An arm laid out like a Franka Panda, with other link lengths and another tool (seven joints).
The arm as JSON. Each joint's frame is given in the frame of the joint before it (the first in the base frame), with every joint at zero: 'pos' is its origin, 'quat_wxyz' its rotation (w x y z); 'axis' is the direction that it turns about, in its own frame. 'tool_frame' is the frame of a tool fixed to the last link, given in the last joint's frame.
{
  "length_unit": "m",
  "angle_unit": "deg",
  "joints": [
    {
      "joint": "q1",
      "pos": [
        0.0,
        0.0,
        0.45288
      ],
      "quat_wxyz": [
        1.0,
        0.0,
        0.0,
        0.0
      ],
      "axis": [
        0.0,
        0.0,
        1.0
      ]
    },
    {
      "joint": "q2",
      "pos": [
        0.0,
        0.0,
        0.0
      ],
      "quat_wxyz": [
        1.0,
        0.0,
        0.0,
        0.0
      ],
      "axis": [
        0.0,
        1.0,
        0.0
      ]
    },
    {
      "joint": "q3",
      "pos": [
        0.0,
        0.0,
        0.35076
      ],
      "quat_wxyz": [
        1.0,
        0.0,
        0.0,
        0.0
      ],
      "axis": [
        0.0,
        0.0,
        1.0
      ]
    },
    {
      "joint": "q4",
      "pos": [
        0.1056,
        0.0,
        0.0
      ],
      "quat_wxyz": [
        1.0,
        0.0,
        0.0,
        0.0
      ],
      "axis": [
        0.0,
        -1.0,
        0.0
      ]
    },
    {
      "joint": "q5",
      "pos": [
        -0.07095,
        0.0,
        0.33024
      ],
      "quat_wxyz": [
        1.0,
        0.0,
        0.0,
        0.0
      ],
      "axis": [
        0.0,
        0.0,
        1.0
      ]
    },
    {
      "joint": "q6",
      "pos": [
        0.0,
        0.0,
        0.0
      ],
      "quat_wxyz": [
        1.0,
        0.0,
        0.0,
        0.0
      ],
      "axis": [
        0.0,
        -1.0,
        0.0
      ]
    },
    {
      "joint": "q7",
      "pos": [
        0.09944,
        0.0,
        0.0
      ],
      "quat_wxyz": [
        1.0,
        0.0,
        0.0,
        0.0
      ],
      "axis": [
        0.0,
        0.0,
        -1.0
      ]
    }
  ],
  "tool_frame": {
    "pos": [
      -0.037,
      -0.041,
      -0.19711
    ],
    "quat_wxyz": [
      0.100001,
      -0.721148,
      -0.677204,
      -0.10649
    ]
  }
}
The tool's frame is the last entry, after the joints.
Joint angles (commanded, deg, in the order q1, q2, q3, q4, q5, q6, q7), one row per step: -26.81 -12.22 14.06 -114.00 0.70 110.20 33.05; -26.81 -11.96 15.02 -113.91 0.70 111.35 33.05; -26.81 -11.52 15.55 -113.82 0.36 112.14 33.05; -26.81 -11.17 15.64 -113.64 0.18 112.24 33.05; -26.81 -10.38 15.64 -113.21 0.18 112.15 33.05; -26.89 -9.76 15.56 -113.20 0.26 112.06 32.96; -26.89 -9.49 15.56 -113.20 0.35 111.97 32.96; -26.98 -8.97 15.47 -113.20 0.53 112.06 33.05; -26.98 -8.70 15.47 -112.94 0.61 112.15 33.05; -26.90 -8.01 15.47 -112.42 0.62 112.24 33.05; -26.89 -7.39 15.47 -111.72 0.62 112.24 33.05; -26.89 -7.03 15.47 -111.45 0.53 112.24 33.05; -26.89 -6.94 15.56 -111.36 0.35 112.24 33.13
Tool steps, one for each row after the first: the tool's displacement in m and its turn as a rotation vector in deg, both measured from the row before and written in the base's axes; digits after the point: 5 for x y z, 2 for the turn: 0.00662 0.00649 -0.00019 -0.33 -0.89 0.99; 0.00486 0.00219 -0.00171 -0.40 -0.35 0.63; 0.00195 -0.00037 -0.00120 -0.09 0.08 0.14; 0.00327 -0.00115 -0.00308 0.29 0.37 0.02; 0.00112 -0.00191 -0.00483 0.37 0.62 -0.09; 0.00045 -0.00004 -0.00224 0.23 0.31 -0.03; 0.00136 -0.00156 -0.00396 0.41 0.33 -0.31; 0.00192 -0.00028 -0.00016 0.13 -0.12 -0.01; 0.00398 -0.00049 -0.00160 0.20 0.02 0.10; 0.00402 -0.00102 0.00009 0.14 -0.13 0.04; 0.00179 -0.00083 -0.00091 0.02 0.07 0.03; 0.00061 0.00016 -0.00005 -0.15 0.03 0.06
